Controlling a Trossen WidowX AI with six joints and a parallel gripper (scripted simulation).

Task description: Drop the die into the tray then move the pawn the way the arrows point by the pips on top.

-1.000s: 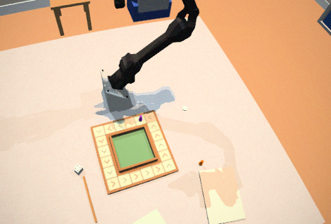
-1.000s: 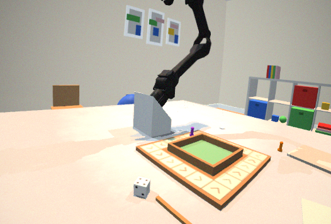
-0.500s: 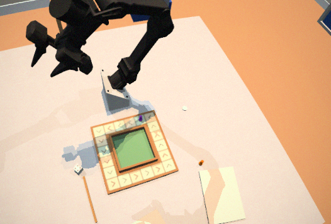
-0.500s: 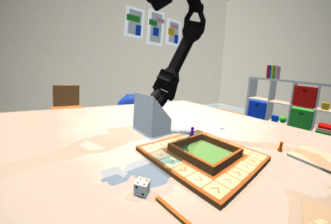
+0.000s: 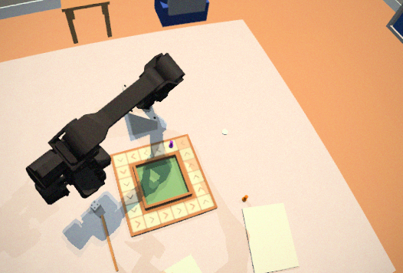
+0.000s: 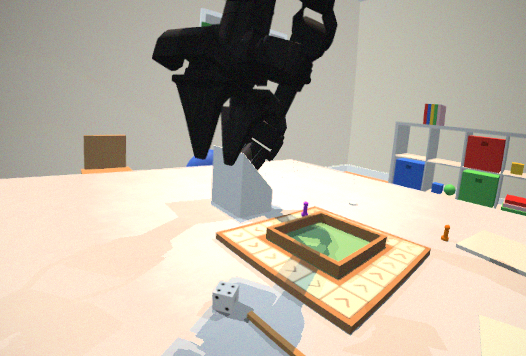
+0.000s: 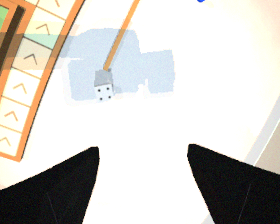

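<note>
My gripper tip is 17 cm above the white die, 2 cm to the right of it and 1 cm short of it. From my gripper tip the other things lie so: orange pawn: 46 cm to the left, 19 cm ahead, 16 cm below; green dice tray: 24 cm to the left, 17 cm below, 2 cm ahead; purple pawn: 33 cm to the left, 15 cm below, 9 cm behind.
</note>
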